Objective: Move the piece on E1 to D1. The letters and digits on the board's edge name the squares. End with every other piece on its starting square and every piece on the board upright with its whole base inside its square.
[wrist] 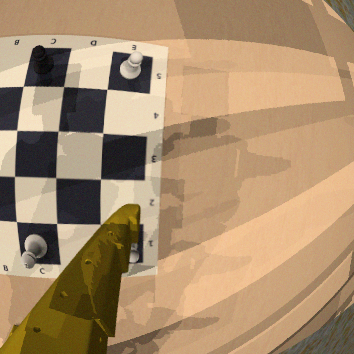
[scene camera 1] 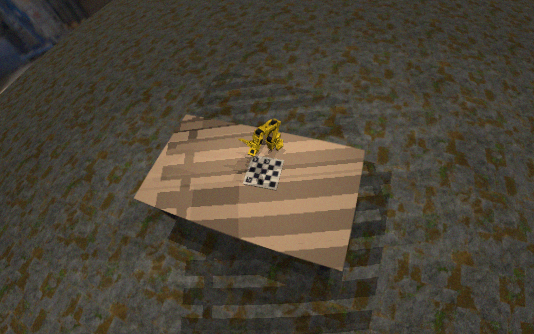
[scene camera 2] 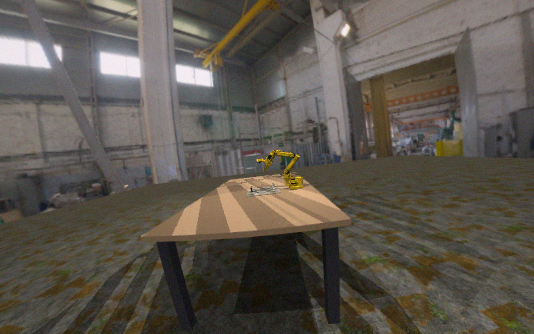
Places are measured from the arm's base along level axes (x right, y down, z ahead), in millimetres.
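Where they show: end effector, tool point: (wrist: 138, 218) (scene camera 1: 252, 156) (scene camera 2: 263, 171); arm's base, origin of the base link: (scene camera 1: 274, 146) (scene camera 2: 292, 187).
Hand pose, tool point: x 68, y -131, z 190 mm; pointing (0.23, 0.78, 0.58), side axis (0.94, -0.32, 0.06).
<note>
Things, the pixels of their top centre, and the offset from my tool point. "spot": a spot on its surface instead. Level surfaces: height alone.
- chessboard, middle of its top: (wrist: 35, 153) (scene camera 1: 263, 171) (scene camera 2: 263, 190) dx -64, dy +125, dz +16 mm
- E1, middle of its top: (wrist: 133, 258) dx +22, dy +93, dz -53 mm
- Square D1, surface spot: (wrist: 75, 235) spot: dx -23, dy +125, dz -48 mm
- white piece, middle of its top: (wrist: 24, 266) dx -60, dy +81, dz -61 mm
- black piece, middle of its top: (wrist: 37, 48) dx -74, dy +93, dz +94 mm
- white pawn, middle of its top: (wrist: 137, 54) dx +5, dy +93, dz +100 mm
- wooden table, its level: dy +131 mm
The chessboard (wrist: 156, 180) (scene camera 1: 272, 184) (scene camera 2: 267, 193) lies flat on the table. In the wrist view, the white piece on E1 (wrist: 134, 255) is partly hidden behind the jaw, so its base cannot be judged. Square D1 (wrist: 75, 235) is partly covered by the jaw; no piece shows on its visible part. My gripper (wrist: 133, 208) (scene camera 1: 248, 147) is fully open and empty: one notched jaw shows in the wrist view, its tip drawn over E2, above the board. In scene camera 2 my gripper (scene camera 2: 260, 161) hangs high above the table.
A white piece (wrist: 35, 246) stands on C1, a black piece (wrist: 42, 61) on C5 and a white pawn (wrist: 131, 66) on E5. The yellow arm's base (scene camera 1: 276, 145) (scene camera 2: 296, 183) stands beside the board on the wooden table (scene camera 1: 300, 220) (scene camera 2: 240, 220). Striped shadows cross the tabletop.
</note>
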